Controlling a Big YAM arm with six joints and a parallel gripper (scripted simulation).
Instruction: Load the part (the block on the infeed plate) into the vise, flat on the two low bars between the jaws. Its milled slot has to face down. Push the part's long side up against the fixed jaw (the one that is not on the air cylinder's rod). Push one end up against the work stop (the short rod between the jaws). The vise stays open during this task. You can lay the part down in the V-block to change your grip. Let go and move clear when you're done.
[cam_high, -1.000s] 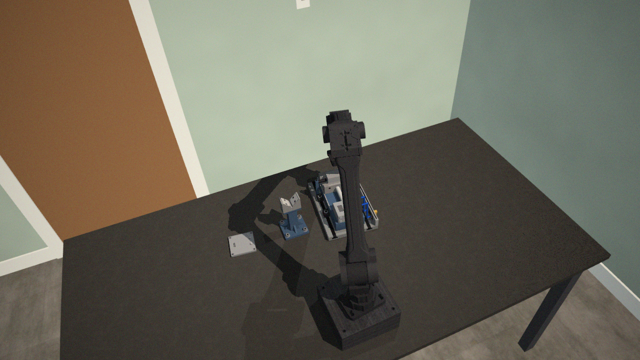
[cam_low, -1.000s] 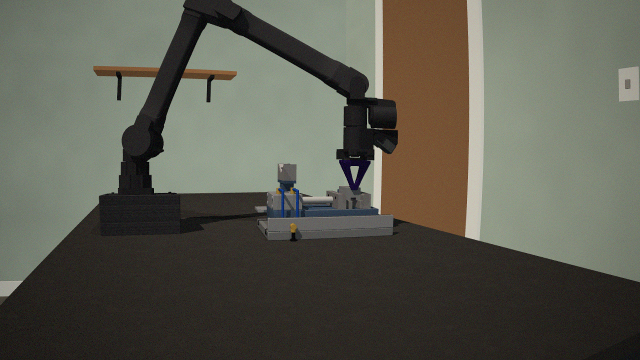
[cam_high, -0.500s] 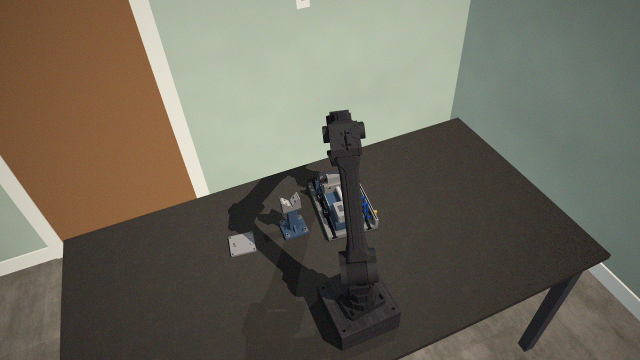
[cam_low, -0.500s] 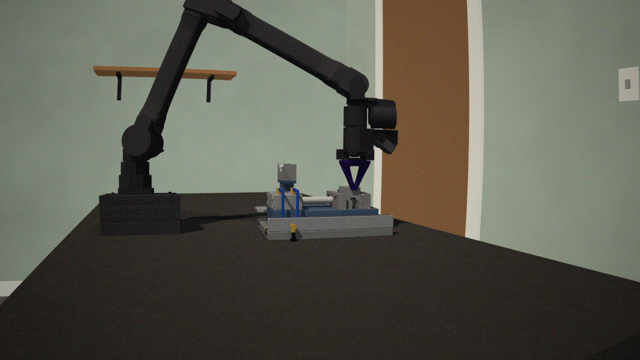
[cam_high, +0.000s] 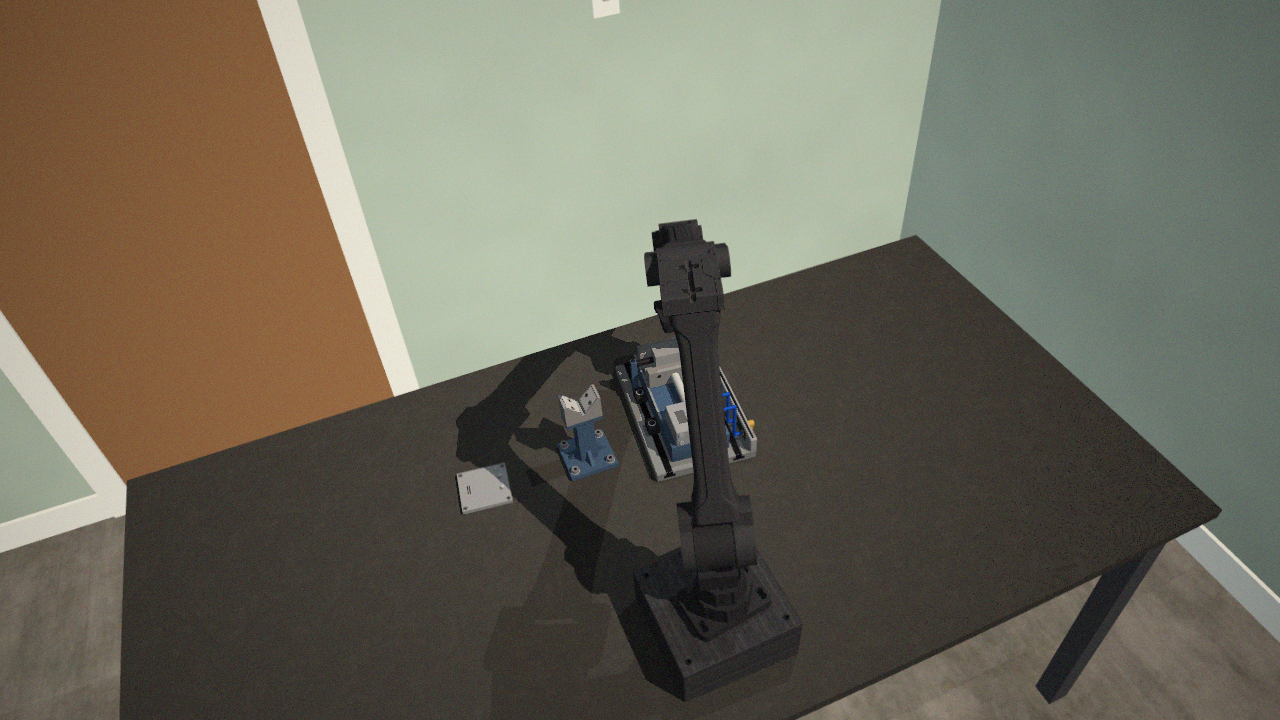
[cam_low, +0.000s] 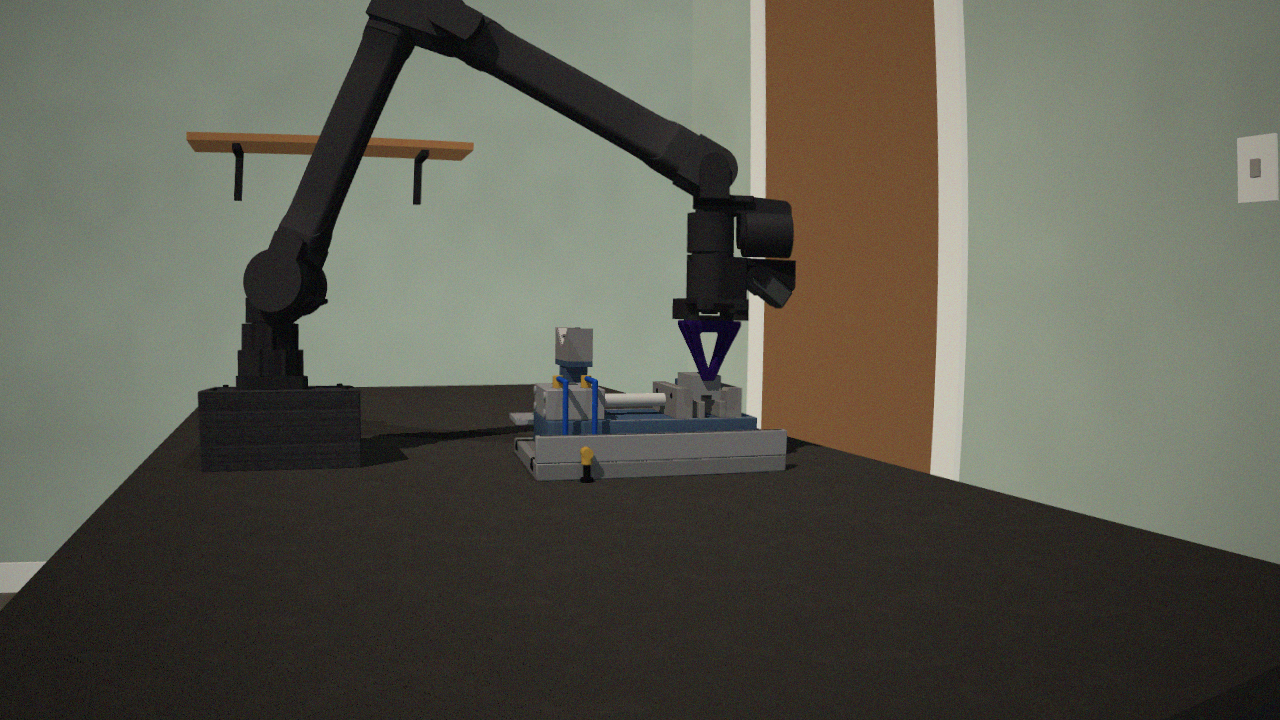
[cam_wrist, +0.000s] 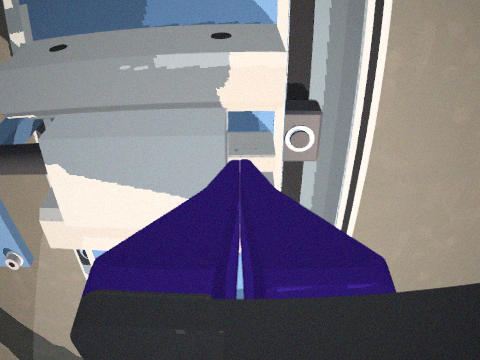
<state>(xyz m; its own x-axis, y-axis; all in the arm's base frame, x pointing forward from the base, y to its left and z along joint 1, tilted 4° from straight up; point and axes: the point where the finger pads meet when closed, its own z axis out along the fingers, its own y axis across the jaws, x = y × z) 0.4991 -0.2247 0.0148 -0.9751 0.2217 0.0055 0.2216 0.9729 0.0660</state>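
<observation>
My hand is 3 cm to the right of the part, 2 cm above it and 1 cm short of it. Also, from my hand: grey infeed plate: 45 cm to the left, 11 cm below, 4 cm behind.
</observation>
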